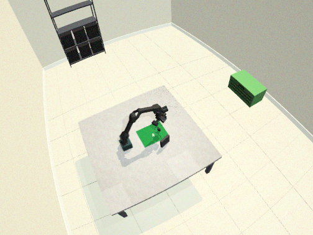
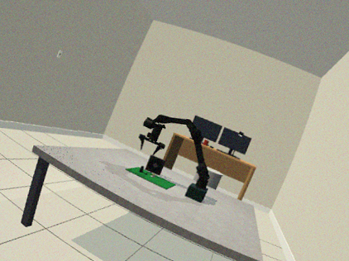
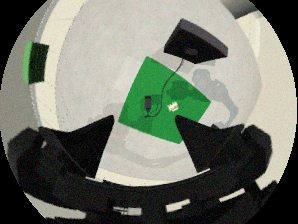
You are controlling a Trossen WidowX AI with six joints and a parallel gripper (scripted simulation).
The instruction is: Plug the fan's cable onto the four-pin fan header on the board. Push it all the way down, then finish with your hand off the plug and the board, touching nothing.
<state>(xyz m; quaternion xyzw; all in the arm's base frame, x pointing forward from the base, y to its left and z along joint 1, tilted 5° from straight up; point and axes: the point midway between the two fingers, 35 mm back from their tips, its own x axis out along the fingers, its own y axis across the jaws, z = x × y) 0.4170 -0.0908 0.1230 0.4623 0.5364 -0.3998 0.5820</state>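
My gripper tip is 10 mm past the black plug, 10 mm to the right of it and 120 mm above it. Round my gripper tip: black fan (70 mm behind, 160 mm to the right, 80 mm below); then white header (100 mm behind, 140 mm below); then green circuit board (100 mm behind, 30 mm to the left, 160 mm below).
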